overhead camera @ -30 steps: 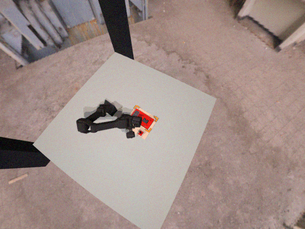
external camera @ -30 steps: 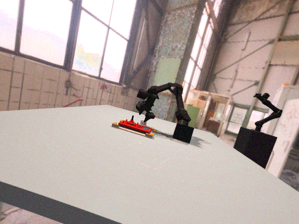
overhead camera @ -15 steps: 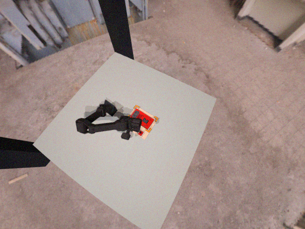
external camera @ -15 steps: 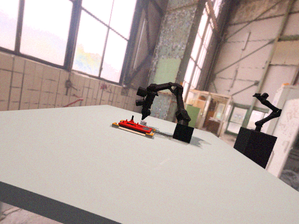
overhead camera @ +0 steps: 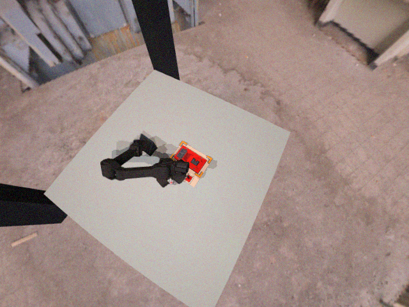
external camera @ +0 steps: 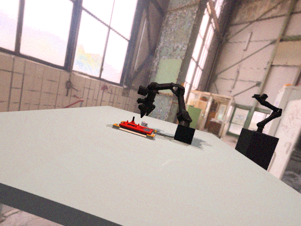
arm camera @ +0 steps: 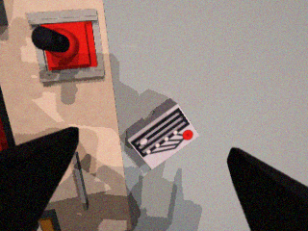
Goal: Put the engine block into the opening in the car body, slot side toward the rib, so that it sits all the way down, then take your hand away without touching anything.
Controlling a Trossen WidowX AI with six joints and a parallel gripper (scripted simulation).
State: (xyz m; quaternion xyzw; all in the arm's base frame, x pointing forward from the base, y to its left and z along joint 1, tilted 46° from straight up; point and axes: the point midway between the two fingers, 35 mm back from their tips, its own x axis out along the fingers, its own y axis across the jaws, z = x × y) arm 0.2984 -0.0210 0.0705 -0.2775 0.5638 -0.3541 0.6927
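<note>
My gripper tip is 6 cm above the engine block, 1 cm to the left of it and 1 cm past it.
</note>
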